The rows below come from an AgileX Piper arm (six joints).
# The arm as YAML. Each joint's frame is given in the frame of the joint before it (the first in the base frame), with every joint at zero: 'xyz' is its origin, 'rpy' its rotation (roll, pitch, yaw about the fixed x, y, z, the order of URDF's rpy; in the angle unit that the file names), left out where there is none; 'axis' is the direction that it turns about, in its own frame. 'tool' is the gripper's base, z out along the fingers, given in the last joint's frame.
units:
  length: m
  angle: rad
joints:
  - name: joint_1
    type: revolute
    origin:
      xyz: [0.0, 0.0, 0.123]
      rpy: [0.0, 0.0, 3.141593]
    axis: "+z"
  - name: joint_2
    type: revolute
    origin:
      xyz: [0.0, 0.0, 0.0]
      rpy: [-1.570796, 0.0, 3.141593]
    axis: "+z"
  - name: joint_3
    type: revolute
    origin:
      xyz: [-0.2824, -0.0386, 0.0]
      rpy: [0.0, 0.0, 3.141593]
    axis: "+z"
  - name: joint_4
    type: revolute
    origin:
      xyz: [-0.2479, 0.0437, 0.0]
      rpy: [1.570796, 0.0, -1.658]
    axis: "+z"
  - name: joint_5
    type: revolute
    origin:
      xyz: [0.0, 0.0, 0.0]
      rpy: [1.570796, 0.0, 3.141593]
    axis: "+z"
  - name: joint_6
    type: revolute
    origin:
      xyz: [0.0, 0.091, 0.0]
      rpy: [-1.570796, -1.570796, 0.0]
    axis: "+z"
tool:
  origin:
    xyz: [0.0, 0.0, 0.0]
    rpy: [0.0, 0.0, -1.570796]
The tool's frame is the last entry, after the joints.
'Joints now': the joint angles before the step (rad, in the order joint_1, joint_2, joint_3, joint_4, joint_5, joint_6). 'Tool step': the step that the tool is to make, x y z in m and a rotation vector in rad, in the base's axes. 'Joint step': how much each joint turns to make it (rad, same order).
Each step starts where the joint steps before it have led.
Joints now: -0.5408, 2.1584, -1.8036, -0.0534, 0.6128, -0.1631
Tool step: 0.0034, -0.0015, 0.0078, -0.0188, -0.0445, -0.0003
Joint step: 0.0000, -0.0018, -0.0168, 0.0066, -0.0292, 0.0001
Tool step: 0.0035, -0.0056, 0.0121, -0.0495, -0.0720, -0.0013
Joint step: -0.0059, -0.0029, -0.0210, -0.0059, -0.0634, -0.0002
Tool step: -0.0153, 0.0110, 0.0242, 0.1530, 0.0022, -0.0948
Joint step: -0.0019, -0.0688, 0.0001, 0.0526, 0.1519, 0.1115
